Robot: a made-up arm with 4 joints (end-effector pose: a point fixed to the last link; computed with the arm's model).
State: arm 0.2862 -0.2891 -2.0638 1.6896
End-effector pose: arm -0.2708 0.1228 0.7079 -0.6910 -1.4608 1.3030
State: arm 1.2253 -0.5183 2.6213 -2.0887
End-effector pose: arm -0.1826 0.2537 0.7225 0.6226 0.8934 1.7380
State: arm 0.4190 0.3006 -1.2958 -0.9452
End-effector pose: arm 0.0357 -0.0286 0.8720 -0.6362 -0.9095 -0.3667
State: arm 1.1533 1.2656 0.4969 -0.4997
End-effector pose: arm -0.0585 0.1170 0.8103 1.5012 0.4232 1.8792
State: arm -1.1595 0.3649 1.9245 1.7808
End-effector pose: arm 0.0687 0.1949 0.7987 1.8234 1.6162 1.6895
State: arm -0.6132 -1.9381 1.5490 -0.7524
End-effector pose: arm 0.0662 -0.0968 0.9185 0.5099 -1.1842 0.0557
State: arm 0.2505 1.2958 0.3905 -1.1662
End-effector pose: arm -0.1471 0.1711 0.7146 -0.1135 -0.4120 1.9295
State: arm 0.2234 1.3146 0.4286 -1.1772
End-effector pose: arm -0.1567 0.1678 0.7077 -0.1433 -0.4129 1.9761
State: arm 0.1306 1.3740 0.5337 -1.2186
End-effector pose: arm -0.1818 0.1556 0.6832 -0.2613 -0.4278 2.1025
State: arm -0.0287 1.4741 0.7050 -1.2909
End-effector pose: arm -0.2113 0.1251 0.6345 -0.4983 -0.4414 2.2941
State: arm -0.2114 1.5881 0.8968 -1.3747
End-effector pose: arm -0.2218 0.0766 0.5747 -0.8161 -0.4264 2.4784
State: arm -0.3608 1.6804 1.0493 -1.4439
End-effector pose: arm -0.2108 0.0289 0.5299 -1.1063 -0.3841 2.5939
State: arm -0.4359 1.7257 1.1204 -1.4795
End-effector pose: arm -0.1989 0.0041 0.5110 -1.2593 -0.3560 2.6343
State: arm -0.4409 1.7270 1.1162 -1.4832
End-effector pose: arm -0.1977 0.0049 0.5102 -1.2676 -0.3652 2.6277
